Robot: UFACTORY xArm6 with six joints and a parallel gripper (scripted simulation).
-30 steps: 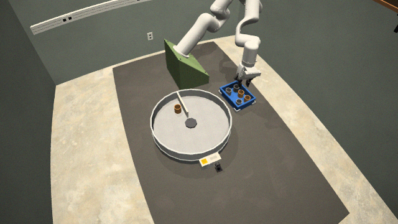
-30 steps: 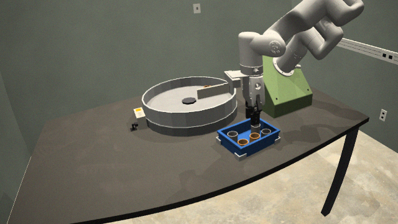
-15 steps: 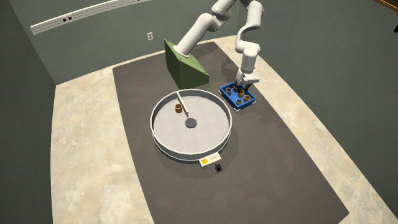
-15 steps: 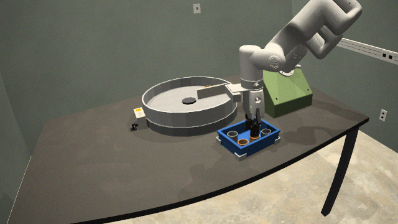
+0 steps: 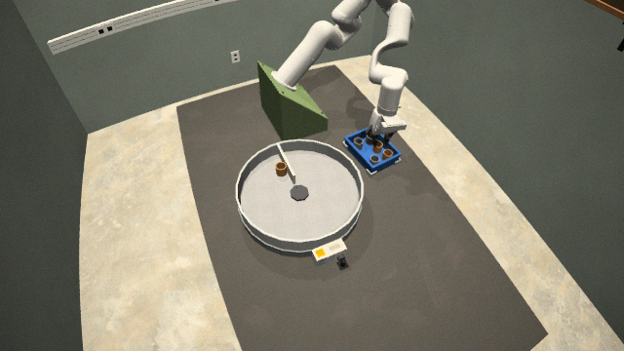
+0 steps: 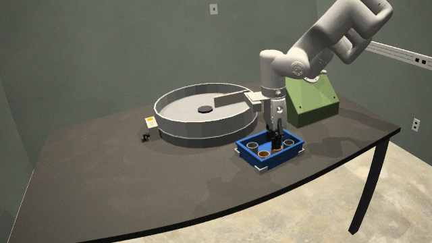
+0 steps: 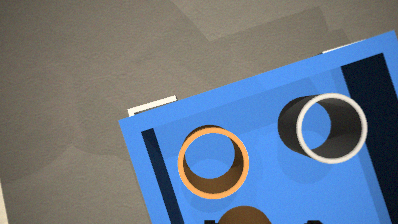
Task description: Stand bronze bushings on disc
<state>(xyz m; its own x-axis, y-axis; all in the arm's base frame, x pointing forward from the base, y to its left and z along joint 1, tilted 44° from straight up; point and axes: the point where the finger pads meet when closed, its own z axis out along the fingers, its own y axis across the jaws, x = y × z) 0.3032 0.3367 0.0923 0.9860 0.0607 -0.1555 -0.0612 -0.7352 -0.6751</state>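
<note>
Right now my hand is 50 mm above the blue crate and 30 mm to the left of it. The rest, counted from my hand: grey turntable disc (360 mm to the right, 140 mm ahead, 20 mm below).
</note>
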